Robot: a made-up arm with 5 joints.
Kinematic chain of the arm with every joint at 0, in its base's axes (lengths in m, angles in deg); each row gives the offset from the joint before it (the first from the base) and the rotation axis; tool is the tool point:
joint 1: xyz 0 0 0.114 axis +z
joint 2: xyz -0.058 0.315 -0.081 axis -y
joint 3: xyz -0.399 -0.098 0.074 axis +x
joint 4: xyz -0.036 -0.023 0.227 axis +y
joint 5: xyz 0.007 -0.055 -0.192 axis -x
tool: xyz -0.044 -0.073 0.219
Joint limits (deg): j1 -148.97..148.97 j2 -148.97..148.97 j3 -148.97..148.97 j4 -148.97..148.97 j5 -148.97..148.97
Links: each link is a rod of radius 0.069 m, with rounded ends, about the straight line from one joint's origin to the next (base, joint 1, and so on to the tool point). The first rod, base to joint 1, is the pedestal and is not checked.
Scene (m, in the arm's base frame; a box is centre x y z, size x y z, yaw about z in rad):
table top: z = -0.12
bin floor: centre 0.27 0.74 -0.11 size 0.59 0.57 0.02 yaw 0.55
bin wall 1: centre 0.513 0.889 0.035 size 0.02 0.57 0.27 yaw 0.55
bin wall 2: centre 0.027 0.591 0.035 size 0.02 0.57 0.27 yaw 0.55
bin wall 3: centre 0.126 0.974 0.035 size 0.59 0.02 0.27 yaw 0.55
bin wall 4: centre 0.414 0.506 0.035 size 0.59 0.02 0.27 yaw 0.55
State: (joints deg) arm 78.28 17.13 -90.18 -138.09 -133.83
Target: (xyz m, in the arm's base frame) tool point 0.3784 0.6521 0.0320
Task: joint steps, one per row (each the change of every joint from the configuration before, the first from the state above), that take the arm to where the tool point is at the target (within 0.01 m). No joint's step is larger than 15 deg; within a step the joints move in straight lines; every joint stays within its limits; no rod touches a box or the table.
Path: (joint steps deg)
1: -7.01 -14.10 4.26 -1.21 0.09
2: -7.00 -14.09 4.26 -1.21 0.09
3: -7.01 -14.10 4.27 -1.21 0.09
4: -7.01 -14.10 4.26 -1.21 0.09
5: -7.01 -14.09 4.26 -1.20 0.10
6: -7.00 -14.10 4.26 -1.21 0.09
7: -7.01 -14.10 4.26 -1.21 0.09
8: -7.01 -14.10 4.27 -1.21 0.09
9: -7.01 -14.09 4.26 -1.21 0.09

